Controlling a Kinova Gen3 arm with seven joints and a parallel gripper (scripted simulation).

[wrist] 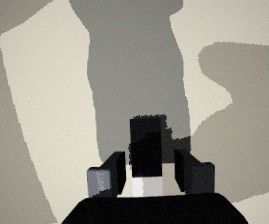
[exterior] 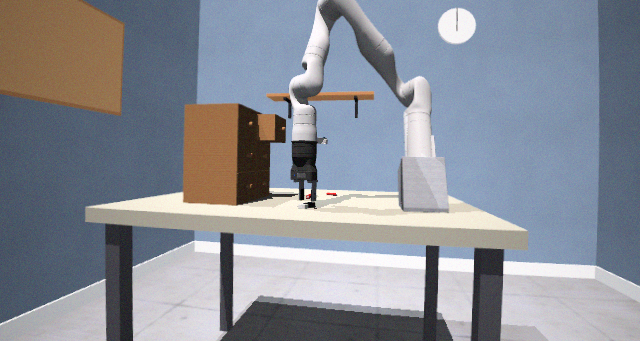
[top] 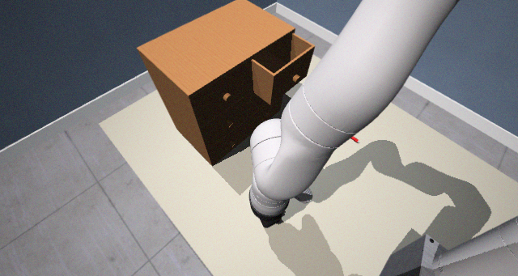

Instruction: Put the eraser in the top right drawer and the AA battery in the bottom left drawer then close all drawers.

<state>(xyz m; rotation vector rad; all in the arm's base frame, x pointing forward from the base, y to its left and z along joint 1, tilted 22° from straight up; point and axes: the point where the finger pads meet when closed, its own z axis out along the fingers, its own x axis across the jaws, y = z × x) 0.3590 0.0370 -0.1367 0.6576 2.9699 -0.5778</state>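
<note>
My hand is 30 mm above the black-and-white eraser.
</note>
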